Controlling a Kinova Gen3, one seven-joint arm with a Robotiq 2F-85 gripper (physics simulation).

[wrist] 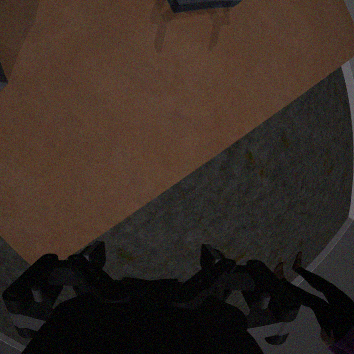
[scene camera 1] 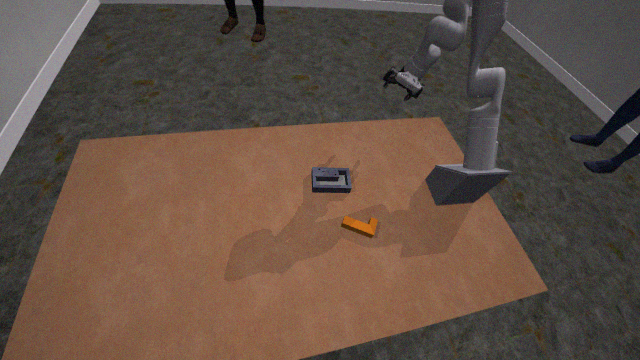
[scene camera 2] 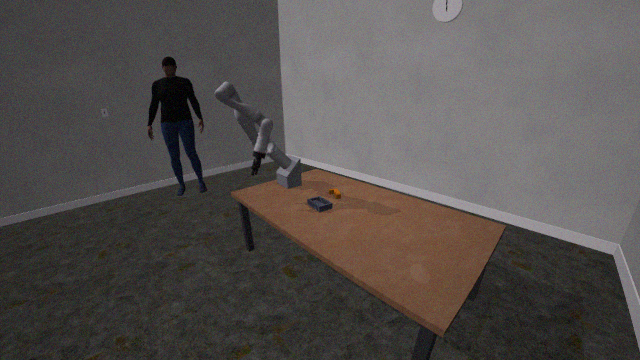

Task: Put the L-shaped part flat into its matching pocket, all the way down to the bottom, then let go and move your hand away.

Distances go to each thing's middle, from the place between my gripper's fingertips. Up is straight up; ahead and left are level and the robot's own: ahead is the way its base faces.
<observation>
My gripper is now 300 mm short of the pocket block (scene camera 1: 324, 179), 270 mm to the right of it and 170 mm above it.
</observation>
